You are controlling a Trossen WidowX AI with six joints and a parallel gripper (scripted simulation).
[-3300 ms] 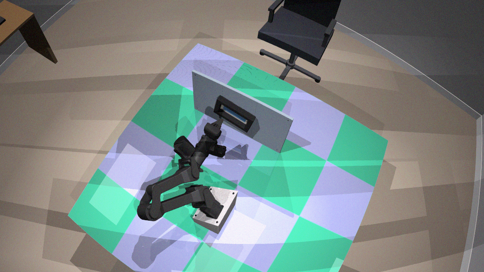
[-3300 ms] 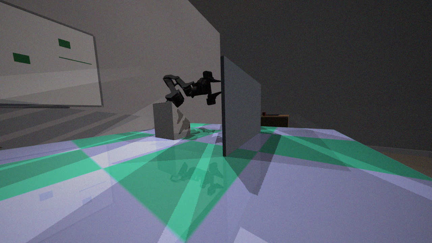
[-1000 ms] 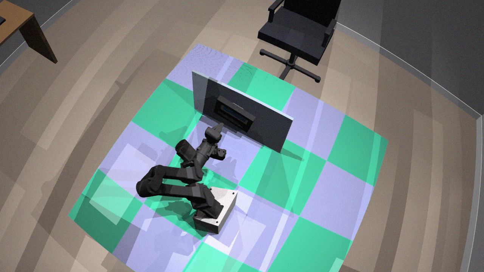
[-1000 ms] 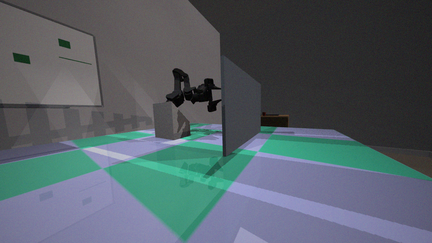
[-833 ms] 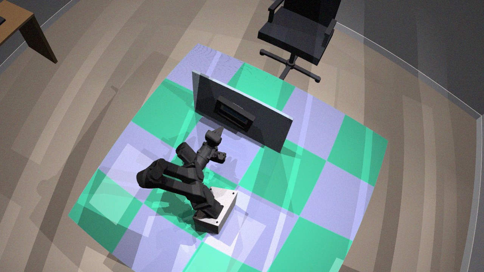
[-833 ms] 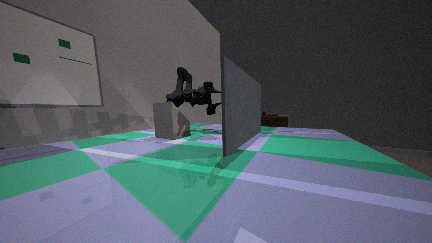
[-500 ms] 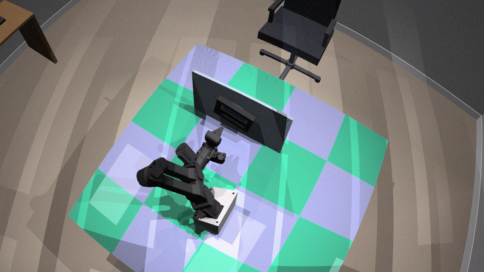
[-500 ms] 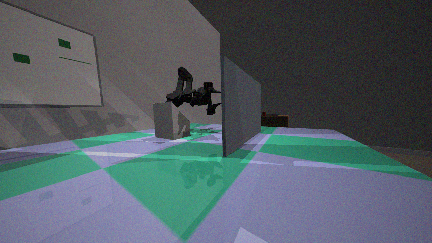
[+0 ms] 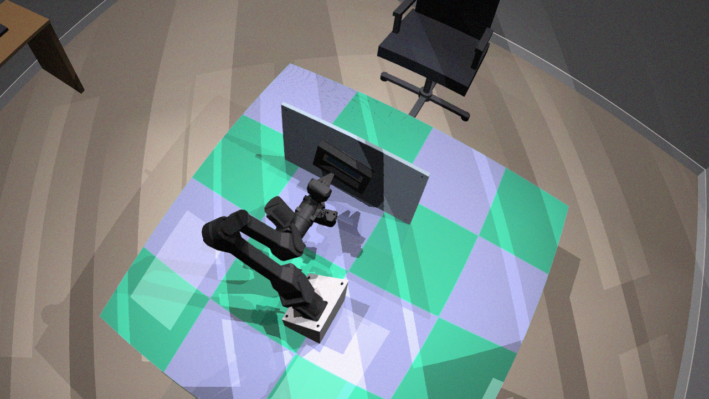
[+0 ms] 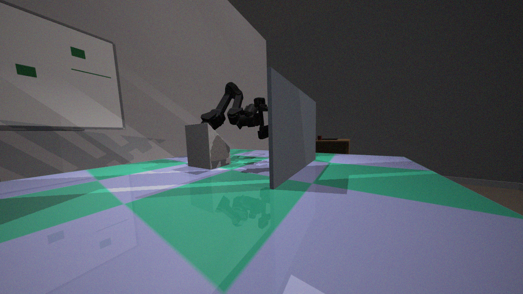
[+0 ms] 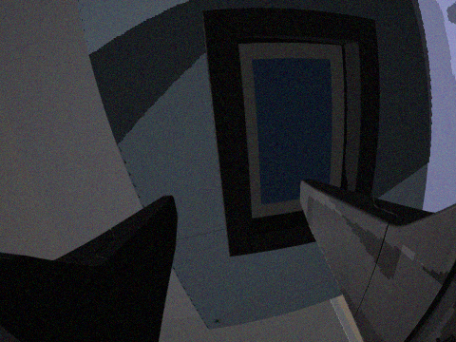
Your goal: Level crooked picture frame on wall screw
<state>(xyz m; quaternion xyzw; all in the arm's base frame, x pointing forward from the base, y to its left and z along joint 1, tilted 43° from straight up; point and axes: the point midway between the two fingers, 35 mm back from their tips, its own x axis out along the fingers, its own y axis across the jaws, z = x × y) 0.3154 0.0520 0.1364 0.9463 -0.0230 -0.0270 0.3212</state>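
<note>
Right now the picture frame is 90 mm ahead of my gripper tip and 60 mm below it. Round my gripper tip: wall panel: 100 mm ahead, 10 mm to the right, 70 mm below.
</note>
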